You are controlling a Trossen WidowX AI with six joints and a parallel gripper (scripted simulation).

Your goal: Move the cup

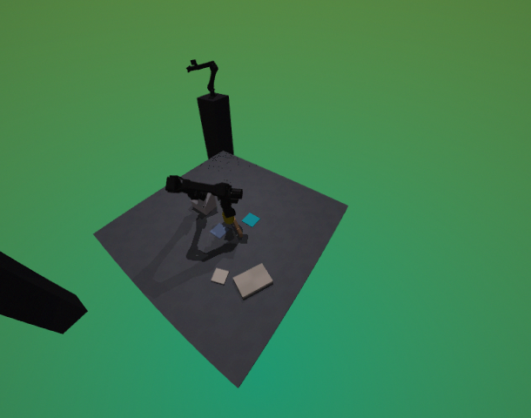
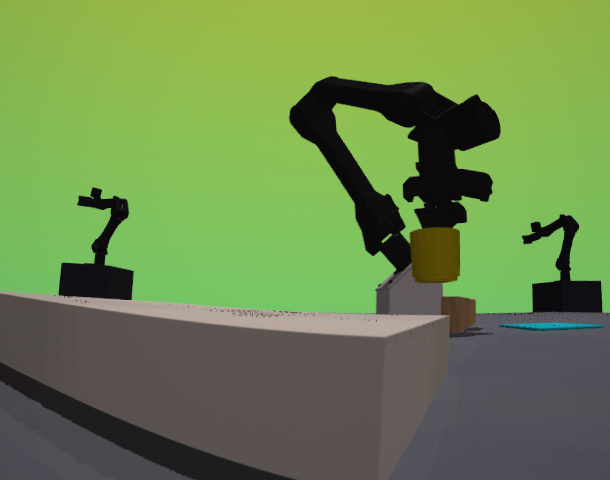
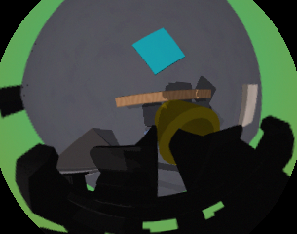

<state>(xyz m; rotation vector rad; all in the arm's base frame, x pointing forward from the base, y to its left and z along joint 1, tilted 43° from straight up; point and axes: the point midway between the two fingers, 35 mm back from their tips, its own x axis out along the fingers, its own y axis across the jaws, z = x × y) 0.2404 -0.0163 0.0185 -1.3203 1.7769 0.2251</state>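
My gripper tip is now 110 mm to the right of the cyan pad, 100 mm short of it and 100 mm above it. From my gripper tip the other things lie so: pale blue pad (100 mm below, 80 mm to the right, 10 mm behind); then yellow cup (20 mm to the right, 20 mm ahead); then wooden bar (80 mm below, 50 mm ahead, 10 mm to the left).
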